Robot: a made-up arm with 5 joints.
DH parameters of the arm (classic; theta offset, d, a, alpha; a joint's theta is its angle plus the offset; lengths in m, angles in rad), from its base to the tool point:
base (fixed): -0.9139 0 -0.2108 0
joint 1: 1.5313 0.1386 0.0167 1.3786
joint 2: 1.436 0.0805 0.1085 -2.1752
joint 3: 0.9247 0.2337 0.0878 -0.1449
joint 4: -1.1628 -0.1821 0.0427 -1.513
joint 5: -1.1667 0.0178 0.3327 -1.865
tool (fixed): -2.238 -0.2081 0 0
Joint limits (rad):
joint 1: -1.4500..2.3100
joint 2: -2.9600..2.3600
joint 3: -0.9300..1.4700
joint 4: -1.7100..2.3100
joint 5: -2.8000..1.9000
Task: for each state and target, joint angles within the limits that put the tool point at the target. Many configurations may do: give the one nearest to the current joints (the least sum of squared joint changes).
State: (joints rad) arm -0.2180 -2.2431 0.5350 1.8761 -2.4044
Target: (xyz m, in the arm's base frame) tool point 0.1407 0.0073 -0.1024
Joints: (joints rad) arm 0.3658 -1.8464 0.5786 1.6101 -2.7857
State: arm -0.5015 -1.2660 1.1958 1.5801 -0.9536
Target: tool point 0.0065 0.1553 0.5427
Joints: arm -0.6423 -0.8438 0.8840 1.8988 -1.0869
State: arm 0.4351 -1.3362 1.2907 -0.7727 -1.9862
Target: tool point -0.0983 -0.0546 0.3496
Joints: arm 0.0929 -1.3695 1.4700 -0.0033 -1.2843
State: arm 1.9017 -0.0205 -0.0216 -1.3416 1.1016
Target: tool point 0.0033 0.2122 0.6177
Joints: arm 2.0537 -0.5914 0.1667 -1.3875 1.2860
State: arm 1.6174 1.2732 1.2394 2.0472 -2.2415
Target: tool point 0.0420 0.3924 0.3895
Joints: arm 2.0243 1.0959 0.9001 1.3575 -2.2961
